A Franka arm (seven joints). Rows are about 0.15 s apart.
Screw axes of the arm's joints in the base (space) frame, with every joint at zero. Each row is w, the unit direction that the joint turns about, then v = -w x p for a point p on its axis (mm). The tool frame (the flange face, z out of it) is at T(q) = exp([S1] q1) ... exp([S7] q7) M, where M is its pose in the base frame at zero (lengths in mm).
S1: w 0 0 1 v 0 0 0
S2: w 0 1 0 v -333 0 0
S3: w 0 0 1 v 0 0 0
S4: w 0 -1 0 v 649 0 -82.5
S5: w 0 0 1 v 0 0 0
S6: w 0 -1 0 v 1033 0 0
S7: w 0 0 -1 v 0 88 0
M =
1 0 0 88
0 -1 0 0
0 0 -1 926
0 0 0 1
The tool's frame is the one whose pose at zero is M.
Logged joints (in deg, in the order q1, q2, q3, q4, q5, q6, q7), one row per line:
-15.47 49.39 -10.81 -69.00 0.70 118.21 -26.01
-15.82 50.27 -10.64 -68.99 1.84 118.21 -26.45
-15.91 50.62 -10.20 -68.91 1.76 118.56 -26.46
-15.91 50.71 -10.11 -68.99 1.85 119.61 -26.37
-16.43 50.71 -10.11 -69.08 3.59 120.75 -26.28
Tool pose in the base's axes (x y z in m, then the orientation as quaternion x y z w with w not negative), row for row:
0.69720 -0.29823 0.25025 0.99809 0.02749 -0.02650 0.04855
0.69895 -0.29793 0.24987 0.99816 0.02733 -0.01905 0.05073
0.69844 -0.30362 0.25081 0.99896 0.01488 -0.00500 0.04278
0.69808 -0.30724 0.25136 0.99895 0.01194 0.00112 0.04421
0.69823 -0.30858 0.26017 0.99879 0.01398 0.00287 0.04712
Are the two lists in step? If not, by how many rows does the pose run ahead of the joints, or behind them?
The pose runs 2 rows ahead of the joints: the pose in row i belongs to the joints in row i + 2.
